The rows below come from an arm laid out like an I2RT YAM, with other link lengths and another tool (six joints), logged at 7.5 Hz.
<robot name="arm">
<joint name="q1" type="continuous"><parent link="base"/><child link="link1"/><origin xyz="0 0 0.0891"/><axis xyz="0 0 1"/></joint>
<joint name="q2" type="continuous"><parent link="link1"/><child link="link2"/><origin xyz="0.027 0.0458 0.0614"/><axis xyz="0 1 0"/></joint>
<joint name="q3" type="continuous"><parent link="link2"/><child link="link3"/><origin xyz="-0.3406 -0.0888 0"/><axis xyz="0 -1 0"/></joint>
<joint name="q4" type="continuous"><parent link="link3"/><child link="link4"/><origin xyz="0.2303 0.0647 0.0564"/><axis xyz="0 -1 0"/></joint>
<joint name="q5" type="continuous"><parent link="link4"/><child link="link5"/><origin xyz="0.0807 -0.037 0.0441"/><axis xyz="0 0 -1"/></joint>
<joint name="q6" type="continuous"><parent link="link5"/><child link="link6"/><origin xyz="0.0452 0 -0.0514"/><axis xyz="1 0 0"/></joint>
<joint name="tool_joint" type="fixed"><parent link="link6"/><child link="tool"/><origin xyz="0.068 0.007 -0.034" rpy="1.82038 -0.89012 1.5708"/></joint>
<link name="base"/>
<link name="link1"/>
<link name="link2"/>
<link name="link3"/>
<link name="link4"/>
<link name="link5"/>
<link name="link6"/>
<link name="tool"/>
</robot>
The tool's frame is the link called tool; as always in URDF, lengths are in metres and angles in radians. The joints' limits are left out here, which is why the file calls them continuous.
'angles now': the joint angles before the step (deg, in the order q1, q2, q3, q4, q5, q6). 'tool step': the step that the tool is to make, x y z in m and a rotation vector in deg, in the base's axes. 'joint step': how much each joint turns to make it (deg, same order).
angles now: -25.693, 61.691, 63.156, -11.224, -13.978, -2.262
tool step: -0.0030, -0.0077, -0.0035, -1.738, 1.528, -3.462
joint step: -0.007, -0.025, 0.002, -0.988, 3.797, -1.614
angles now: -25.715, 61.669, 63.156, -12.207, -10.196, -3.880
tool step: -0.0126, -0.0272, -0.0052, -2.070, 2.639, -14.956
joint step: -0.007, -0.006, -0.002, -1.490, 15.249, 0.021
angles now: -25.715, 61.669, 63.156, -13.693, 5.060, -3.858
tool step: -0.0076, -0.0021, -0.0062, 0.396, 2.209, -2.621
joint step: 0.035, -0.373, 0.011, -2.549, 2.723, 0.026
